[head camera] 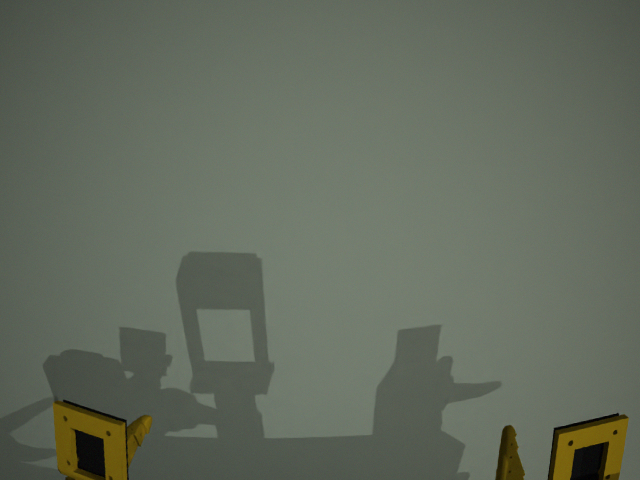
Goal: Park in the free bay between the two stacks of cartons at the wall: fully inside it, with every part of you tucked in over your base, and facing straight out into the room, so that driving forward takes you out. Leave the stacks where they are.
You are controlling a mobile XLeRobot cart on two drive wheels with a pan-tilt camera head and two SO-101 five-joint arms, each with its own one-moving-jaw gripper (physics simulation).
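Places are measured from the left arm's base along level axes (x ahead, y left, z up), in centimetres.
Pixels of known places: left end effector, tool point: (512, 432); right end effector, tool point: (149, 423).
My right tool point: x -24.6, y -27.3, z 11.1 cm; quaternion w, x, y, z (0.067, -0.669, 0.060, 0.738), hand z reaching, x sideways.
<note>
Behind a point stands the place of what it marks.
The wall (330, 155) @(x -48.7, y -17.6, z 17.0 cm) is plain grey-green and fills the head view from close in front. The two carton stacks and the bay do not show in this view. My right gripper (144, 422) is at the lower left, beside its yellow camera plate. My left gripper (509, 434) is at the lower right, pointing up beside its own yellow plate. One yellow jaw shows of each, with the lower parts cut off by the picture edge, so I cannot tell whether they are open or shut. Nothing shows held at the visible jaw tips.
Dark shadows of my head, arms and body lie on the lower part of the wall. The head's shadow (222, 281) @(x -45.9, y -26.9, z 5.7 cm) stands left of centre, and an arm-shaped shadow (408, 392) @(x -51.6, y -8.2, z -14.2 cm) stands right of centre. The floor and the baseboard do not show.
</note>
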